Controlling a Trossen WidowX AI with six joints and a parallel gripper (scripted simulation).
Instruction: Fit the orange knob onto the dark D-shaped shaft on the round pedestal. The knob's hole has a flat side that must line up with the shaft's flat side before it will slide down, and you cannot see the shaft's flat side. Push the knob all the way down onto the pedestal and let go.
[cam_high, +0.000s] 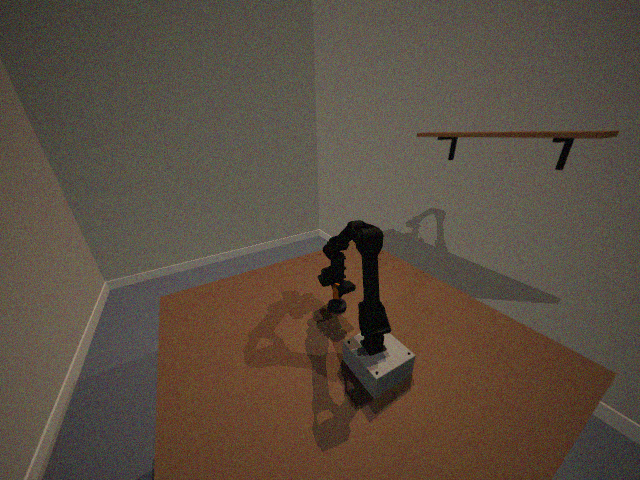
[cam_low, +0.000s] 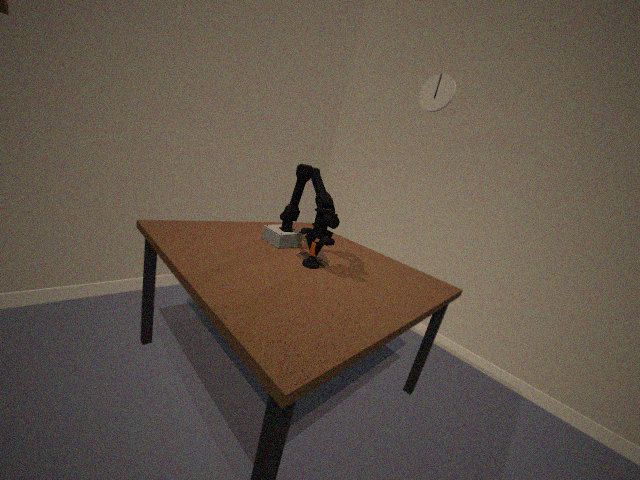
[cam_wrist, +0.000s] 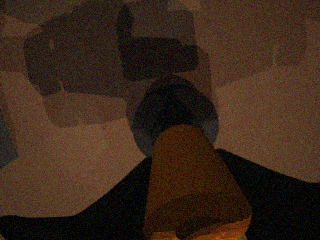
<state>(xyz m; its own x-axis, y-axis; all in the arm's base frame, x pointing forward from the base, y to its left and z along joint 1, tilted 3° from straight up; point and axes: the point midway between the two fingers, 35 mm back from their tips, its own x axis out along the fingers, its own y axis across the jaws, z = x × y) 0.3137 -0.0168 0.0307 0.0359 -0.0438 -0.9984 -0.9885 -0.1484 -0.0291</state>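
Right now my gripper tip is 20 mm below the orange knob. Also, from my gripper tip: round pedestal (40 mm below).
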